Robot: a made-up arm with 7 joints.
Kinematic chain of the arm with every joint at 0, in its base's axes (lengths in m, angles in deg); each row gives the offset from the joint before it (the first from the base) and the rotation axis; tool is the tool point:
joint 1: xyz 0 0 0.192 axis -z
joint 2: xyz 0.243 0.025 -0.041 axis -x
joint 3: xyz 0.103 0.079 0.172 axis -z
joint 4: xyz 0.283 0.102 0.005 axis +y
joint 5: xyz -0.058 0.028 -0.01 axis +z
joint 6: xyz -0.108 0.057 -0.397 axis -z
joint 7: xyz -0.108 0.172 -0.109 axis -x
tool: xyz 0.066 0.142 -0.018
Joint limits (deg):
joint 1: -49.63..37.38
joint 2: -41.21..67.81
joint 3: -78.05..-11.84
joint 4: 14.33..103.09
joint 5: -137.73..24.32
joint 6: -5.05..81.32
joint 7: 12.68..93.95
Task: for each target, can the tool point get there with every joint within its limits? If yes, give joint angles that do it. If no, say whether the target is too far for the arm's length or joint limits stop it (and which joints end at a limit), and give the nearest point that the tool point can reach.
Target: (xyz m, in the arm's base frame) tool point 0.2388 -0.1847 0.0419
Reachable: yes | joints 1.95 35.68 -40.29 69.66 -120.75 38.08 19.05
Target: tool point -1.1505 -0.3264 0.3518
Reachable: no: joint limits stop it (at a limit: joint 1, joint 4, joint 6) | nearest point -0.4957 0.1222 0.2865 | short by 0.796 m
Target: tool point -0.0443 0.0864 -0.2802
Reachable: yes | joints -9.64 52.71 -20.24 56.15 -40.44 7.32 67.19
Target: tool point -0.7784 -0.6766 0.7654
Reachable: no: joint limits stop it (at a limit: joint 1, joint 2, joint 3, joint 4, joint 5, joint 6) | nearest point -0.3232 -0.3580 0.5766 | short by 0.587 m
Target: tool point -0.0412 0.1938 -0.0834
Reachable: yes | joints -25.08 -20.92 -45.37 60.43 -84.03 32.05 87.22
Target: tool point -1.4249 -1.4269 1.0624
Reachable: no: too far | nearest point -0.3188 -0.3700 0.5637 | short by 1.609 m
